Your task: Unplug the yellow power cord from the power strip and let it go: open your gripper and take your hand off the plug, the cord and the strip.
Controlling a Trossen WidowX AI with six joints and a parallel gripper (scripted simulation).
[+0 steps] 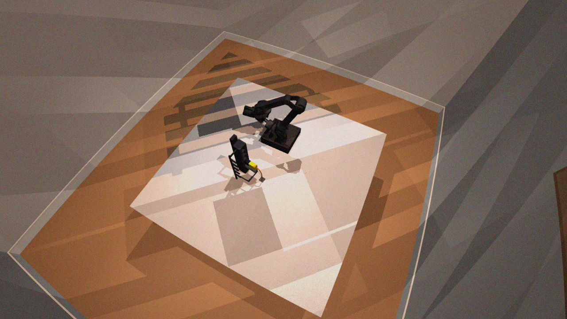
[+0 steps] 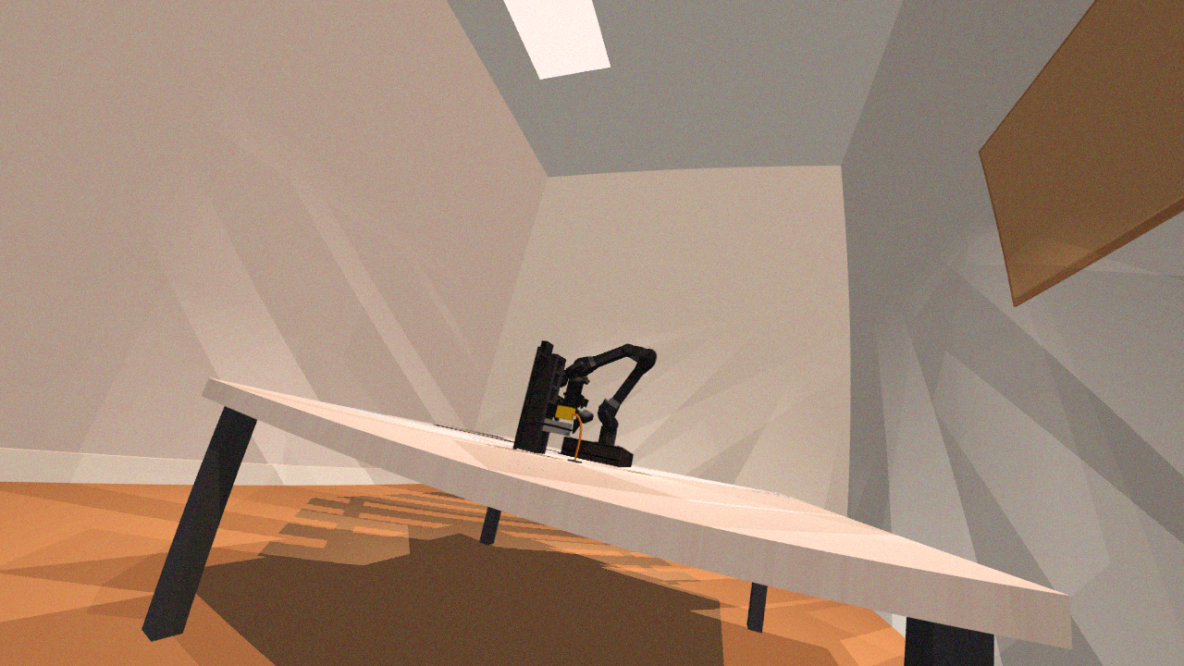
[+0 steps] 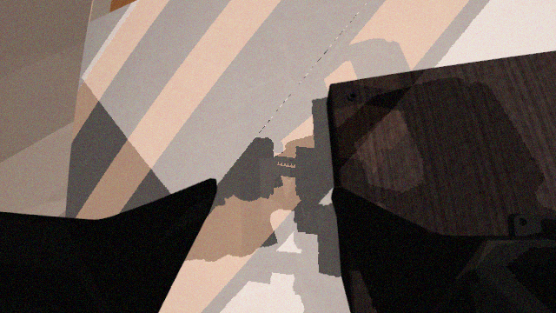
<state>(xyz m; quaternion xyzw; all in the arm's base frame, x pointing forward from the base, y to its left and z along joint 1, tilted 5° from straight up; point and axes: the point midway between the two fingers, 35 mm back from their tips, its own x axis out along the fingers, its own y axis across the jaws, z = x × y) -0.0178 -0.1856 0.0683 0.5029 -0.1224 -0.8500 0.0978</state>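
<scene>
Right now the yellow plug is 33 cm ahead of my gripper tip, 17 cm to the left of it and 4 cm above it.
</scene>
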